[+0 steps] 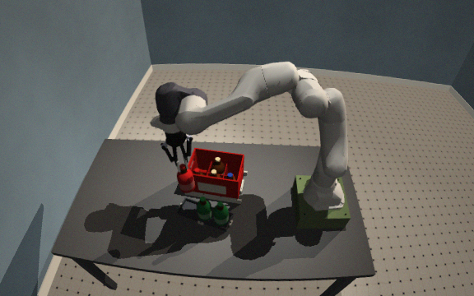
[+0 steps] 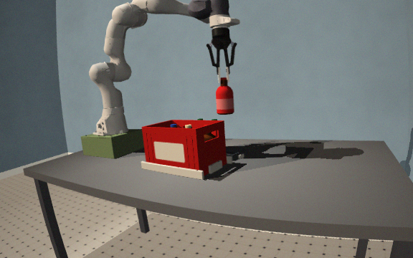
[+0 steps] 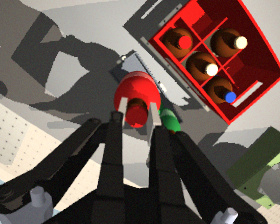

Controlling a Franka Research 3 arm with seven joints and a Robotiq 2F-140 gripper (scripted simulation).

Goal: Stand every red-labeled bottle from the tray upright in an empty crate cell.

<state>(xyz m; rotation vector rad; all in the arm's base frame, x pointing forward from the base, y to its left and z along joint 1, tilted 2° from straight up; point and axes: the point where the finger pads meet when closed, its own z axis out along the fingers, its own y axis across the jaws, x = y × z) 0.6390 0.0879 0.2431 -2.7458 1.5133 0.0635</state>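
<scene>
Now: hand 9 cm above the red-labeled bottle. From my hand the other things lie so: red crate 27 cm below, 18 cm to the right, 10 cm behind.
</scene>
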